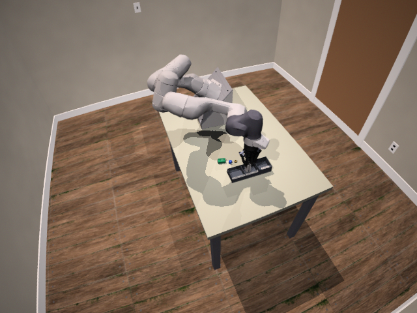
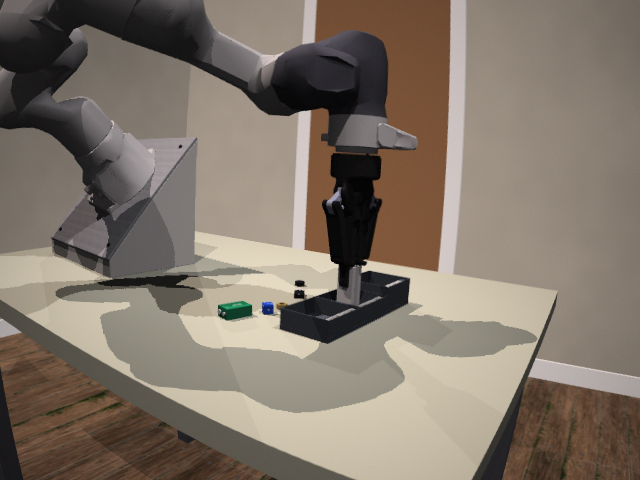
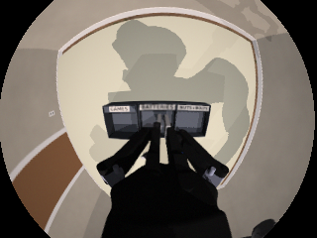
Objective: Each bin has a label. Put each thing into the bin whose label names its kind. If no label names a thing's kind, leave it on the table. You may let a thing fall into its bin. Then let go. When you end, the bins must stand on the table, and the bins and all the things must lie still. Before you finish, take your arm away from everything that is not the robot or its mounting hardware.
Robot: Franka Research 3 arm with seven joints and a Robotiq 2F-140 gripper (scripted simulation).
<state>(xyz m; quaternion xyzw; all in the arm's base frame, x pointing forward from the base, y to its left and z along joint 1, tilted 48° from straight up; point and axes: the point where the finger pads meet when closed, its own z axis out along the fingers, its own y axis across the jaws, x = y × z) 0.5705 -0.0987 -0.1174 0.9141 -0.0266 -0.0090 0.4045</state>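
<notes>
My hand is 10 mm to the right of the joined bins and 30 mm above it. The rest, counted from my hand: tan ring 100 mm behind, 40 mm to the right, 50 mm below; small blue cube 100 mm behind, 70 mm to the right, 40 mm below; small black piece 130 mm behind, 50 mm to the left, 50 mm below.
</notes>
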